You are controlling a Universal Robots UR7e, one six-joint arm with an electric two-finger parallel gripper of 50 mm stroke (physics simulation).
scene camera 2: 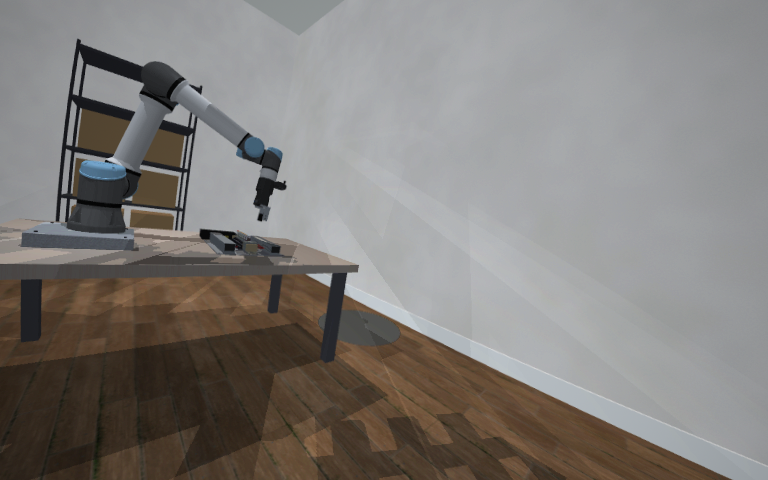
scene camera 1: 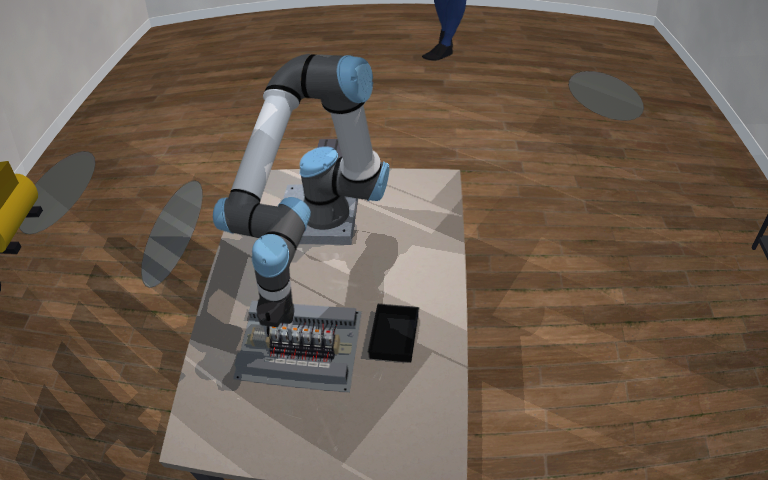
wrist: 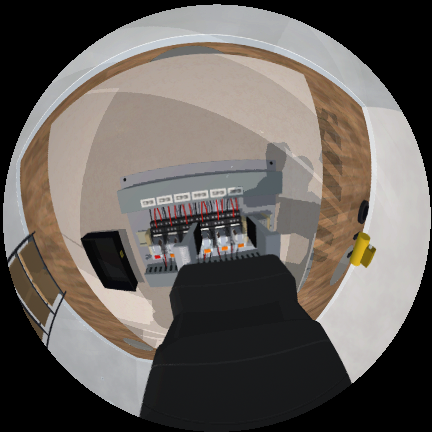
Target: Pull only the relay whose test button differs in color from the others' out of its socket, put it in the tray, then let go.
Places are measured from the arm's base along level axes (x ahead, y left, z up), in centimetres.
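Pixels of known places: gripper, fingertip midpoint: (scene camera 2: 261,220) (scene camera 1: 278,334) (wrist: 223,228); arm's base at its link origin: (scene camera 2: 97,229) (scene camera 1: 325,213).
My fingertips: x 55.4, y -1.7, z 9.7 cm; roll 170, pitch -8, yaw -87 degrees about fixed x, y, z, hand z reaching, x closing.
Ahead of a thing's pixels: the offset from my fingertips to its middle. "spot": to the spot under its first point.
The relay with a red test button {dx -6.4, dy +10.6, dz -8.9 cm} (scene camera 1: 328,337) (wrist: 156,248) sits in its socket at one end of the row, rightmost in scene camera 1 and leftmost in the wrist view. The other relays (scene camera 1: 295,335) (wrist: 223,240) in the row show orange buttons; one is largely hidden behind a finger in the wrist view. My gripper (scene camera 2: 263,215) (wrist: 223,228) is open and empty, above the panel, over the end of the row away from the red-button relay. The black tray {dx -11.9, dy +27.1, dz -11.9 cm} (scene camera 1: 390,357) (wrist: 128,260) lies beside the panel, with no relay visible in it.
The grey panel {spot: dx +0.2, dy +17.3, dz -13.3 cm} (scene camera 1: 352,370) (wrist: 135,220) has raised wire ducts {dx +2.9, dy +1.4, dz -11.3 cm} (scene camera 1: 303,372) (wrist: 200,186) along both sides of the relay row. Red and black wires run from the sockets. The table (scene camera 1: 419,418) (scene camera 2: 169,268) carries the panel, tray and arm base (scene camera 1: 328,236) (scene camera 2: 76,237).
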